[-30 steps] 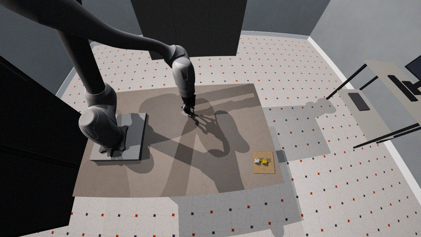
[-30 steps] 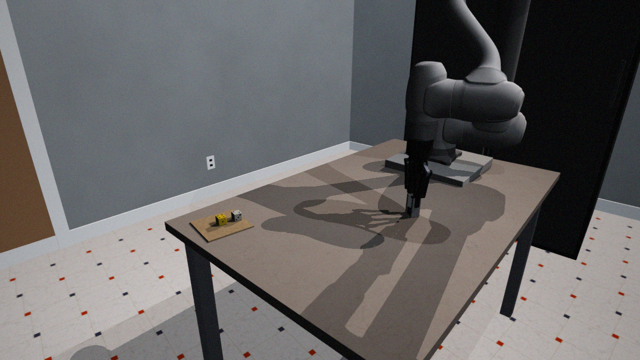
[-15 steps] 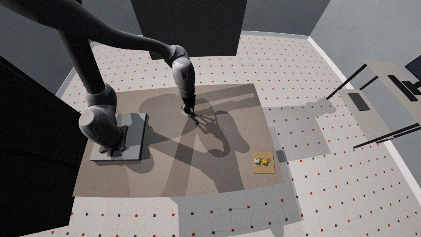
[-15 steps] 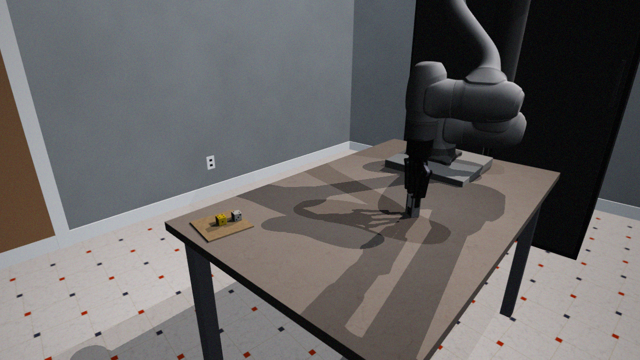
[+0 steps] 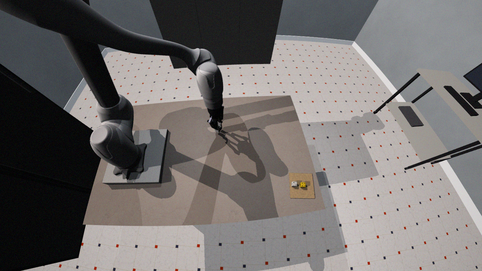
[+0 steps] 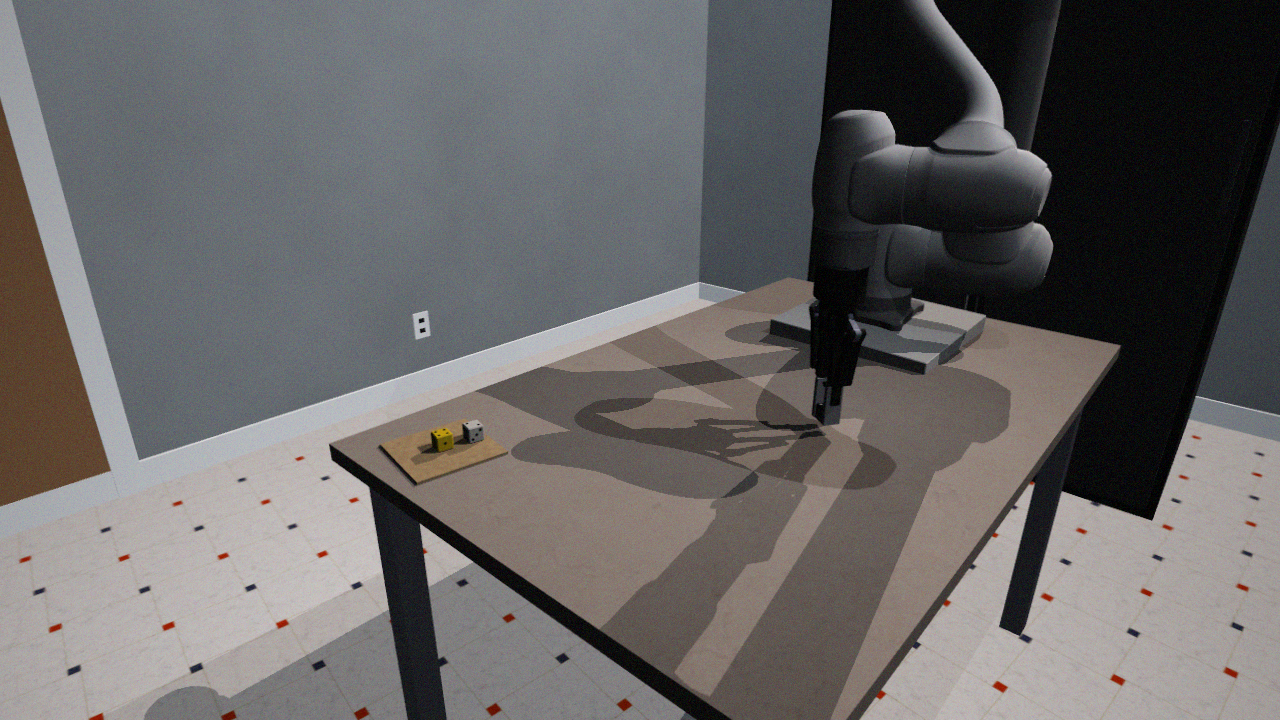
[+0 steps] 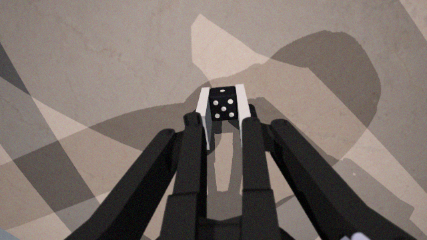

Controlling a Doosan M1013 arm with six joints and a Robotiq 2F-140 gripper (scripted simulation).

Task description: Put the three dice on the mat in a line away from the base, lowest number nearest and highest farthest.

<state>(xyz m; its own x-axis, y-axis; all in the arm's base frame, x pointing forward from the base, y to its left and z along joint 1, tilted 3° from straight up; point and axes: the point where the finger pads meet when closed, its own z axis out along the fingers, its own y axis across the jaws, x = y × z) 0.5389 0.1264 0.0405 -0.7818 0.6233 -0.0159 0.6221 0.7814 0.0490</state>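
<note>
Right now my hand is 410 mm short of the yellow die, 420 mm to the left of it and 30 mm above it. The rest, counted from my hand: tan mat 410 mm ahead, 420 mm to the right, 50 mm below; then black die 20 mm below; then grey die 360 mm ahead, 410 mm to the right, 30 mm below.
</note>
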